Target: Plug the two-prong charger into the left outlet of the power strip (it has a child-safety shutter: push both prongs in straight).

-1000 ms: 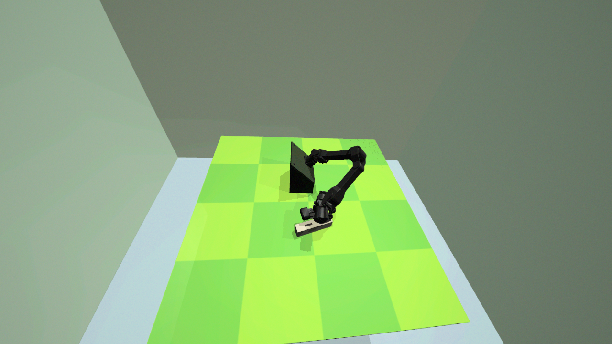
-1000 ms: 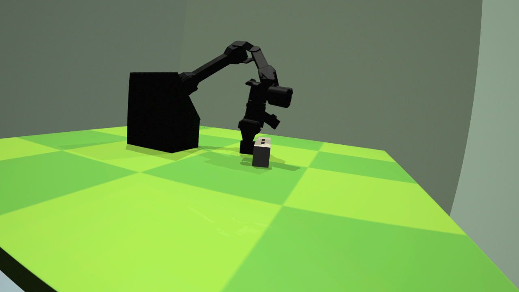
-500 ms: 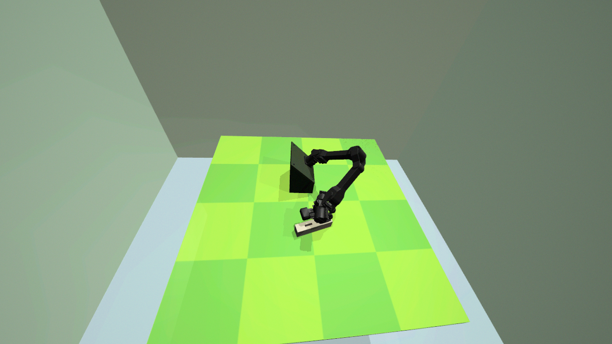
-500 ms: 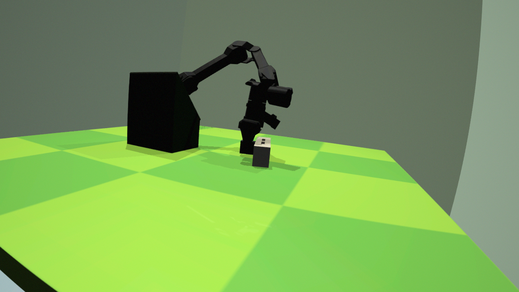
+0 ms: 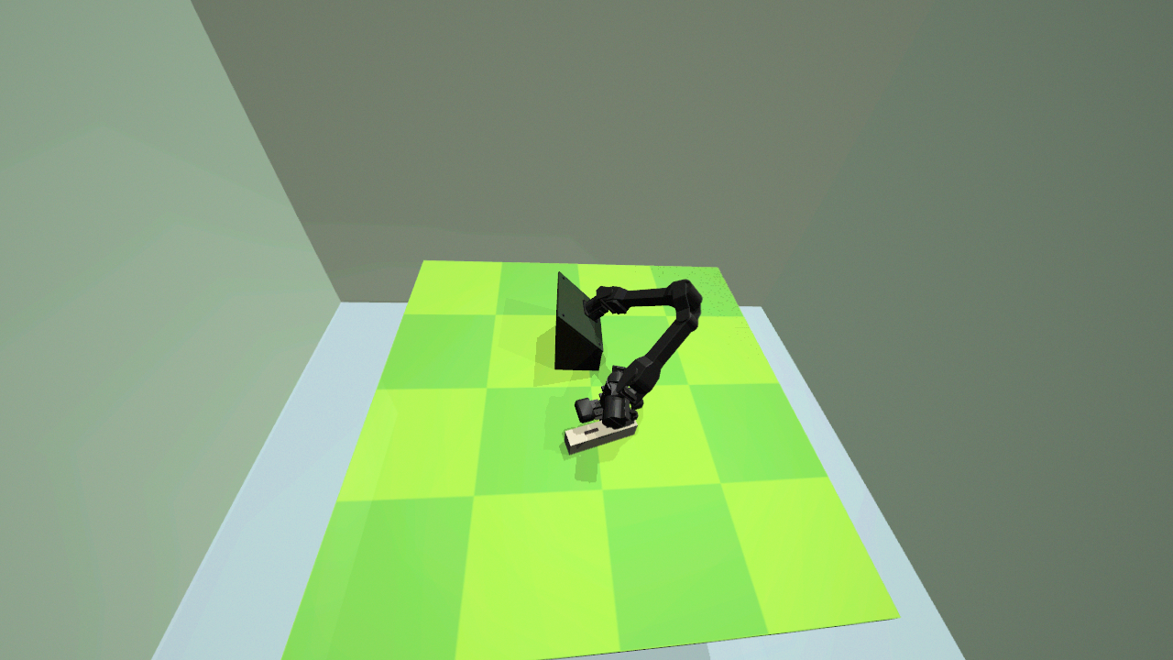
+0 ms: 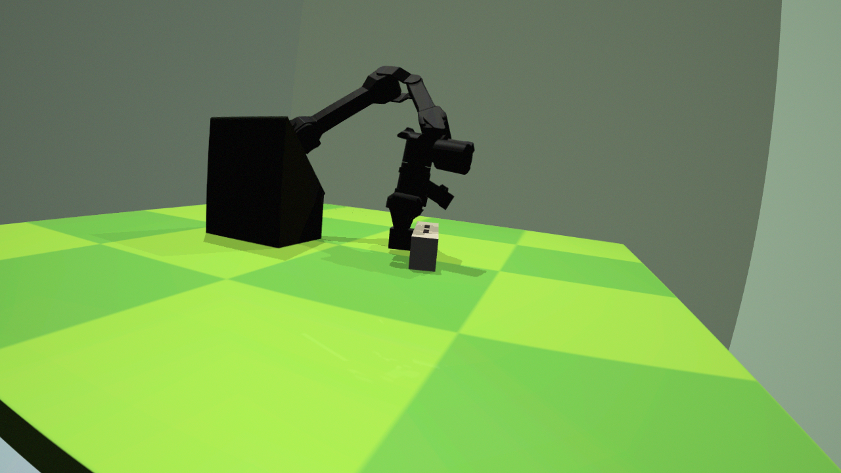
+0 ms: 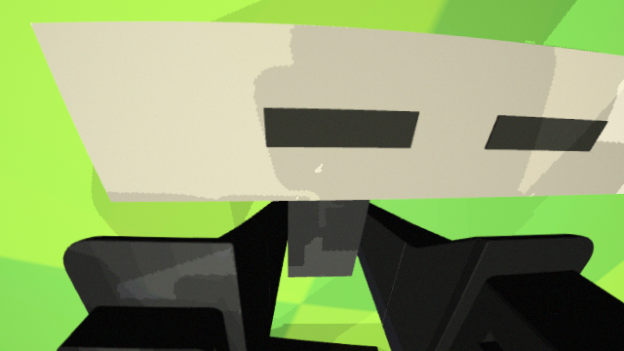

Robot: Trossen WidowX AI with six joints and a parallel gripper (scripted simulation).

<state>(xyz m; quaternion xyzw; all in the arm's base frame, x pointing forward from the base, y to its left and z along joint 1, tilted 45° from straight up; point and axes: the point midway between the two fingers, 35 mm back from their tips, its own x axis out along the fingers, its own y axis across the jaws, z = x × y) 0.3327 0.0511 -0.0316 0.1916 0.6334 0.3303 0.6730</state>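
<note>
Right now my gripper tip is 20 mm short of the charger and 10 mm below it.
</note>
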